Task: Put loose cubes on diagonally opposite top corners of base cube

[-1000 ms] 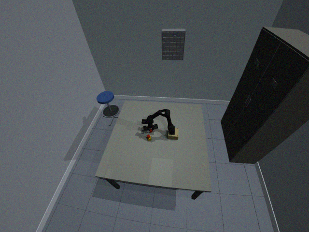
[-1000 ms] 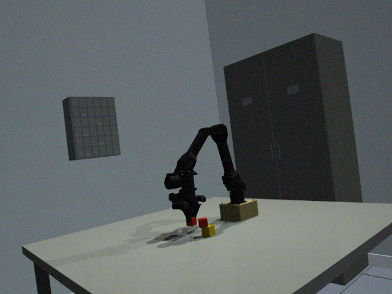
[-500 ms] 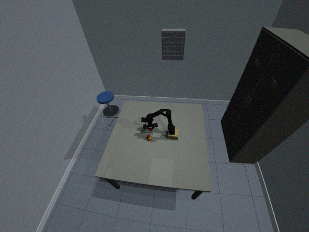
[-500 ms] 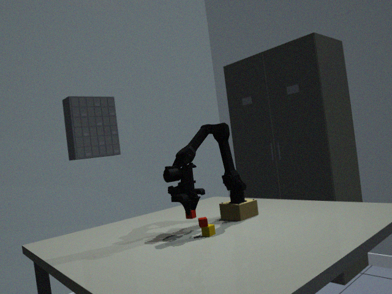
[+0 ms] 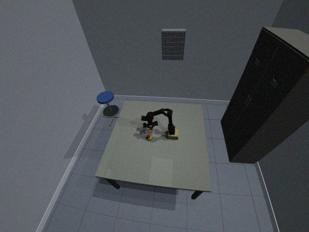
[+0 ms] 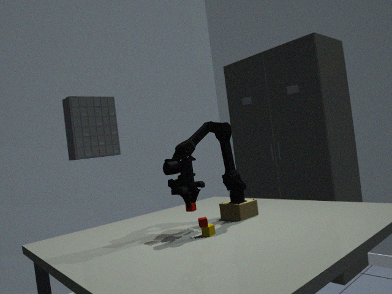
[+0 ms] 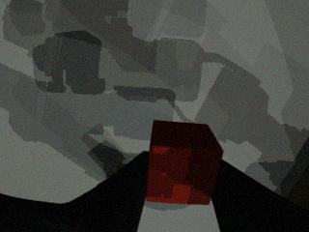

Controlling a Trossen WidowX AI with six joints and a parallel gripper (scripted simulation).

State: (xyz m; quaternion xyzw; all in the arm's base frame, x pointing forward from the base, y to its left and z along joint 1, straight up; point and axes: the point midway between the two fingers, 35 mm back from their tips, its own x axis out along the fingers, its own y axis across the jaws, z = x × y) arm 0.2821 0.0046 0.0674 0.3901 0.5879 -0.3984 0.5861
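The yellow cube lies 110 mm to the left of my gripper tip and 90 mm below it.
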